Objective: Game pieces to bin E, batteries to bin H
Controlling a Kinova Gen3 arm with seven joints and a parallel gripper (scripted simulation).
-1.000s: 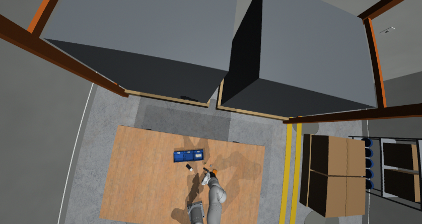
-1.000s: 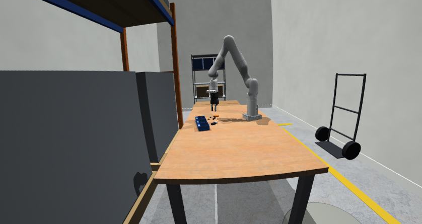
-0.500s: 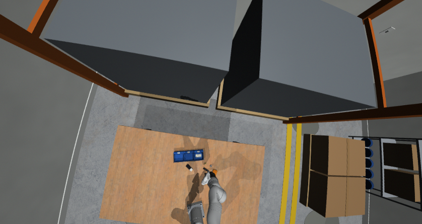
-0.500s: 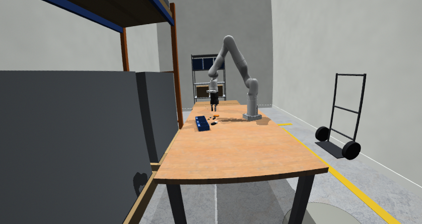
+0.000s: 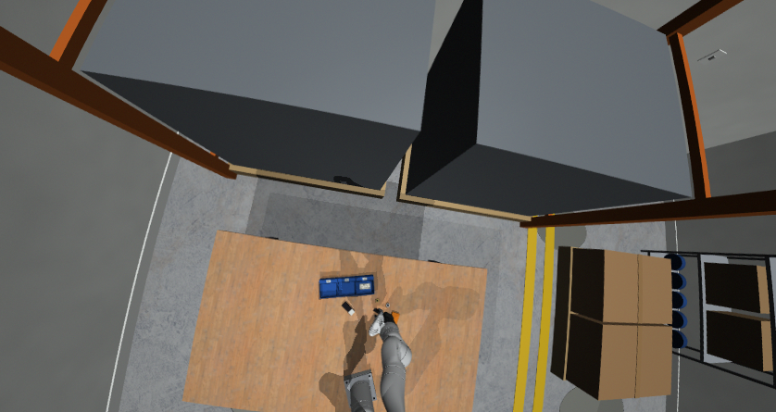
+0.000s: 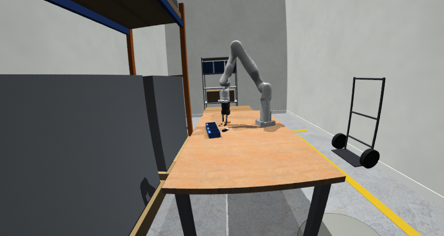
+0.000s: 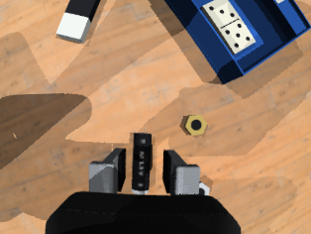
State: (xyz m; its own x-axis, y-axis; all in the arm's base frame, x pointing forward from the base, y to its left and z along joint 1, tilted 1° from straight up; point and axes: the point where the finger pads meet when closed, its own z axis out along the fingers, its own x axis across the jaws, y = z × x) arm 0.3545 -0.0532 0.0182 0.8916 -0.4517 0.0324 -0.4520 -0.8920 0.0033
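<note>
My gripper is now 40 mm above the dark cylindrical battery. Also, from my hand: orange block 80 mm to the right, 50 mm below, 30 mm behind; brass nut 50 mm below, 50 mm ahead, 10 mm to the left; silver nut 50 mm to the right, 50 mm below, 30 mm ahead.
</note>
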